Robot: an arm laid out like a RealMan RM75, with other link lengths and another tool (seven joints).
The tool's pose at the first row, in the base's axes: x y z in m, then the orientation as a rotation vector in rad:
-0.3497, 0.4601, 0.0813, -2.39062, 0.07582, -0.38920
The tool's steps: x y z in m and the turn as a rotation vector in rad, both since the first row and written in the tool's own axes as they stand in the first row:
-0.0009, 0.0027, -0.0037, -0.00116, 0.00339, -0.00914
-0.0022, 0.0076, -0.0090, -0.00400, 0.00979, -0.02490
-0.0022, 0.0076, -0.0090, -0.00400, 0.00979, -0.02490
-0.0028, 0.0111, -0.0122, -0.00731, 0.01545, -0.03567
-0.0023, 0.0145, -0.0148, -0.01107, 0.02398, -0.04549
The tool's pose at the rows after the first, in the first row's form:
-0.3515, 0.4558, 0.0819, -2.39227, 0.06670, -0.39761
-0.3541, 0.4490, 0.0821, -2.39575, 0.05138, -0.41281
-0.3541, 0.4490, 0.0821, -2.39575, 0.05138, -0.41281
-0.3554, 0.4444, 0.0819, -2.39915, 0.04175, -0.42484
-0.3556, 0.4401, 0.0816, -2.40229, 0.03464, -0.43990

